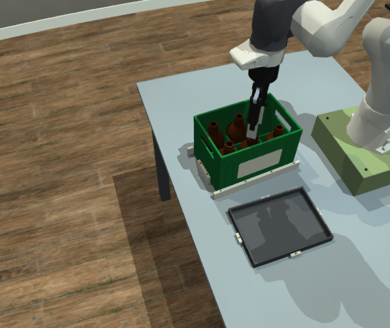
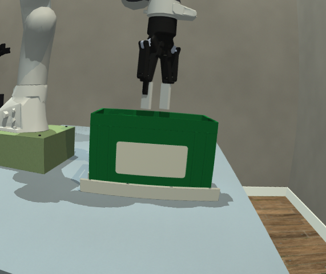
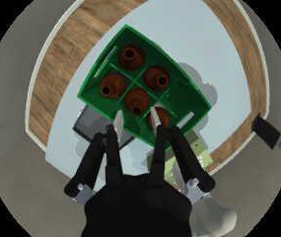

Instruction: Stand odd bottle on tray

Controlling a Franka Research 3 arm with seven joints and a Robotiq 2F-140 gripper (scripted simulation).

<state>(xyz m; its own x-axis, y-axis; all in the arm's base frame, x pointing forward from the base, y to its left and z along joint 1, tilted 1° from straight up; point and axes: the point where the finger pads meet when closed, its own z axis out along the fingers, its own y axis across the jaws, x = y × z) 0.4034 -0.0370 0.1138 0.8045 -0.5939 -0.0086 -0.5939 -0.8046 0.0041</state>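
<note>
My gripper is now 4 cm to the left of the green crate and 13 cm above it. Also, from my hand: dark tray (2 cm behind, 23 cm to the left, 20 cm below); then bottle (1 cm ahead, 9 cm to the right, 13 cm below).
</note>
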